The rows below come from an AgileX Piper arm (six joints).
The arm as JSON. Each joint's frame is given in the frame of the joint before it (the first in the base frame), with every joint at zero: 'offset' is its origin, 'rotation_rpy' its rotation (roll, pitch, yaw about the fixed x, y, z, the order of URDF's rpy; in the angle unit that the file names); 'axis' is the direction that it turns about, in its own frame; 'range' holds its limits. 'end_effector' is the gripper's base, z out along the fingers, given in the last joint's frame.
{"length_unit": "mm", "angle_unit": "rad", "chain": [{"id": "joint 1", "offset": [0.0, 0.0, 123.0], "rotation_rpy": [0.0, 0.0, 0.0], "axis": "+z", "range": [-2.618, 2.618]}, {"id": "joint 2", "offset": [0.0, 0.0, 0.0], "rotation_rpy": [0.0, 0.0, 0.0], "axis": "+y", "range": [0.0, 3.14]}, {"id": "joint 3", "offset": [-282.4, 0.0, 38.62], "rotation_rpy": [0.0, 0.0, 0.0], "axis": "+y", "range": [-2.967, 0.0]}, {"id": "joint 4", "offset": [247.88, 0.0, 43.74], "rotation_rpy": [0.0, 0.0, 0.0], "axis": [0.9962, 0.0, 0.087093], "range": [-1.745, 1.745]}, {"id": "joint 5", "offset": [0.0, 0.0, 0.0], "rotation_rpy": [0.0, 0.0, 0.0], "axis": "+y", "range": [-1.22, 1.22]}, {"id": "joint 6", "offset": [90.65, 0.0, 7.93], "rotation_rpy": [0.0, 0.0, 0.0], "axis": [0.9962, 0.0, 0.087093], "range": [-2.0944, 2.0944]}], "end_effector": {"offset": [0.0, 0.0, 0.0], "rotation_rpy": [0.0, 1.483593, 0.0]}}
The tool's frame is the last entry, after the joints.
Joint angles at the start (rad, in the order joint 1, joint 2, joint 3, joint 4, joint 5, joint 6): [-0.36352 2.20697 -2.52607 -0.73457 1.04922 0.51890]
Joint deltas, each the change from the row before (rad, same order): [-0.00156 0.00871 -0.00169 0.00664 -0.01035 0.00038]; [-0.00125 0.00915 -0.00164 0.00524 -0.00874 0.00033]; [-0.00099 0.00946 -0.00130 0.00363 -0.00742 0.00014]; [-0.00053 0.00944 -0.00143 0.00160 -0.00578 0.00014]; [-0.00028 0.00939 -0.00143 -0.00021 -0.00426 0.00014]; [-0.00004 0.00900 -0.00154 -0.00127 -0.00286 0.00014]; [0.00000 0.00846 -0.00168 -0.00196 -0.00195 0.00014]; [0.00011 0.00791 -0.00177 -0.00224 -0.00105 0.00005]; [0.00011 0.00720 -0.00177 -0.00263 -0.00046 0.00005]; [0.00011 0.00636 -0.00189 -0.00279 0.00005 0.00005]
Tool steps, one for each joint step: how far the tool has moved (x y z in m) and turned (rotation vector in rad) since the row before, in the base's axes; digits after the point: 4 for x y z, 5 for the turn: [0.0028 -0.0011 -0.0034 0.00311 -0.00215 0.00725]; [0.0028 -0.0011 -0.0037 0.00293 -0.00029 0.00599]; [0.0028 -0.0011 -0.0040 0.00240 0.00176 0.00486]; [0.0026 -0.0010 -0.0040 0.00145 0.00328 0.00354]; [0.0025 -0.0010 -0.0040 0.00064 0.00476 0.00220]; [0.0023 -0.0009 -0.0038 0.00024 0.00551 0.00121]; [0.0020 -0.0008 -0.0036 -0.00015 0.00567 0.00046]; [0.0018 -0.0007 -0.0033 -0.00024 0.00580 -0.00003]; [0.0016 -0.0007 -0.0030 -0.00055 0.00563 -0.00051]; [0.0013 -0.0006 -0.0026 -0.00080 0.00511 -0.00087]
